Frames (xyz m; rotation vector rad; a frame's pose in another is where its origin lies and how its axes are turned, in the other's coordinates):
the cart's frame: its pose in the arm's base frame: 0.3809 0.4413 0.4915 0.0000 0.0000 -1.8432
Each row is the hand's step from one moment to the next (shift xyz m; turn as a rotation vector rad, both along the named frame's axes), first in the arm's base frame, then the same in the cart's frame.
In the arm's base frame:
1: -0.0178 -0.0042 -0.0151 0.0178 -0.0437 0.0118
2: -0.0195 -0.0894 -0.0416 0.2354 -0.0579 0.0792
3: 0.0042 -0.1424 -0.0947 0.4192 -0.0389 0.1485
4: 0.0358 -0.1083 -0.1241 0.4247 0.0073 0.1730
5: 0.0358 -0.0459 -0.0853 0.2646 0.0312 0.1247
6: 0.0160 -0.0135 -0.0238 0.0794 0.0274 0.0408
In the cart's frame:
1: 0.0088 -0.0160 -0.0151 0.0373 0.0289 0.0118
2: 0.0913 0.0053 -0.0416 -0.0076 0.2423 0.0792
3: 0.1360 0.0424 -0.0947 -0.0753 0.4142 0.1485
4: 0.0947 0.0636 -0.1241 -0.1213 0.4071 0.1730
5: 0.0346 0.0468 -0.0853 -0.1012 0.2464 0.1247
6: 0.0087 0.0190 -0.0238 -0.0478 0.0691 0.0408

